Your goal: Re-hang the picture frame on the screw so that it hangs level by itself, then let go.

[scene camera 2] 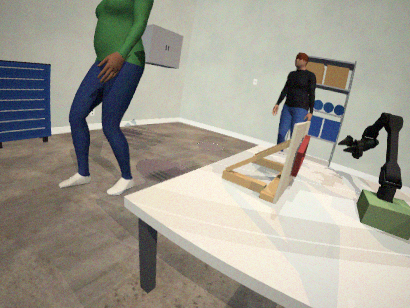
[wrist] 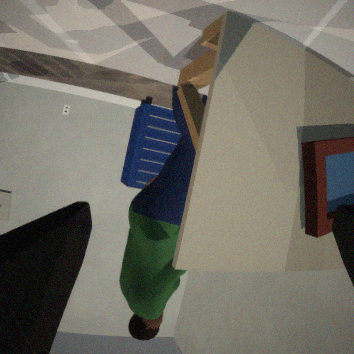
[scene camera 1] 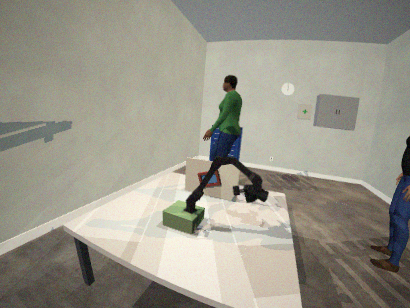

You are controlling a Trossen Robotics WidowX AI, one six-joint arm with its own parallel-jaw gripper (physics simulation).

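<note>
The picture frame, red around a blue picture, is on the front of the upright beige board. It looks tilted, not level, in the first scene view. In the wrist view it is cut off by the right edge, with a dark finger over part of it. The screw is not visible. My gripper is open and empty, in the air in front of the board and apart from the frame. In the wrist view its fingers stand wide apart.
A wooden brace supports the board from behind on the white table. The arm stands on a green block. A person in green stands beyond the table, behind the board.
</note>
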